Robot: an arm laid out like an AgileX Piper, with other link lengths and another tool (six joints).
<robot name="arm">
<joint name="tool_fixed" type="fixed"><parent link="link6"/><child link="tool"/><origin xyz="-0.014 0 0.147" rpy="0 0.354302 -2.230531"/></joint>
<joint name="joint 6" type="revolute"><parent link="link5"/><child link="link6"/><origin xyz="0 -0.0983 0" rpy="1.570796 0 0"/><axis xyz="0 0 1"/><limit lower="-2.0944" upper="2.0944"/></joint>
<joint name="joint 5" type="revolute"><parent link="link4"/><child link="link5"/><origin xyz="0 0 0" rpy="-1.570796 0 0"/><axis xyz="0 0 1"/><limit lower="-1.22" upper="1.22"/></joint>
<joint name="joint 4" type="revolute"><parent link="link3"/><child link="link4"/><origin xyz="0.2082 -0.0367 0" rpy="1.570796 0 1.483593"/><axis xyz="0 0 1"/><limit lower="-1.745" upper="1.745"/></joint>
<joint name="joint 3" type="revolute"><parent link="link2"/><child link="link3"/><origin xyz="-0.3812 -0.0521 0" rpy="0 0 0"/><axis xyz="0 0 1"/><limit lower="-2.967" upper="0"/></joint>
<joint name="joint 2" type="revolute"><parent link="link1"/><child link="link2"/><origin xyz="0 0 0" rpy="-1.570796 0 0"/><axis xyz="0 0 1"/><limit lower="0" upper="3.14"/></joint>
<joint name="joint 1" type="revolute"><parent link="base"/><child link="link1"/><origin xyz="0 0 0.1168" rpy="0 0 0"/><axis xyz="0 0 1"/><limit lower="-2.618" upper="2.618"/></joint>
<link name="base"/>
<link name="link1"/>
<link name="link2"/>
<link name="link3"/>
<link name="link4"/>
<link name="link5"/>
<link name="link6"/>
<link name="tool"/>
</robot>
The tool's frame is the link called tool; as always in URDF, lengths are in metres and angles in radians.
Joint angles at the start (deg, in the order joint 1, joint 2, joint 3, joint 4, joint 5, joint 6):
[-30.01, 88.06, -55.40, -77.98, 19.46, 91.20]
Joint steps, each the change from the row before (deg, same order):
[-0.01, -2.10, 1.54, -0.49, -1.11, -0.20]
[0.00, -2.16, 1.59, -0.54, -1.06, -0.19]
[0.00, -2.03, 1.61, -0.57, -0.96, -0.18]
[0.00, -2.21, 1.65, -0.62, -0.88, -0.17]
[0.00, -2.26, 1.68, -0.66, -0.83, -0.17]
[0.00, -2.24, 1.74, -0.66, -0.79, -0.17]
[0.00, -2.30, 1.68, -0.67, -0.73, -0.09]
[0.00, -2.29, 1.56, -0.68, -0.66, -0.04]
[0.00, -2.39, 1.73, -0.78, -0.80, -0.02]
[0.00, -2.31, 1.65, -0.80, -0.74, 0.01]
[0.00, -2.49, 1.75, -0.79, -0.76, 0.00]
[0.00, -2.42, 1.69, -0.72, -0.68, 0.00]
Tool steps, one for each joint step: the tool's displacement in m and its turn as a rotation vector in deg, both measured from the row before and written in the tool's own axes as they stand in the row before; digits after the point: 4 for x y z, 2 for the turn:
[0.0039, 0.0002, -0.0118, 1.36, -0.57, -0.01]
[0.0038, 0.0006, -0.0121, 1.37, -0.52, -0.06]
[0.0029, 0.0015, -0.0115, 1.22, -0.49, -0.20]
[0.0036, 0.0016, -0.0123, 1.29, -0.35, -0.18]
[0.0035, 0.0019, -0.0125, 1.30, -0.30, -0.22]
[0.0028, 0.0027, -0.0124, 1.21, -0.30, -0.29]
[0.0031, 0.0024, -0.0125, 1.24, -0.19, -0.18]
[0.0033, 0.0020, -0.0123, 1.26, -0.07, -0.11]
[0.0023, 0.0027, -0.0130, 1.32, -0.20, -0.20]
[0.0019, 0.0026, -0.0124, 1.28, -0.15, -0.21]
[0.0018, 0.0030, -0.0133, 1.34, -0.12, -0.19]
[0.0014, 0.0032, -0.0127, 1.25, -0.07, -0.16]

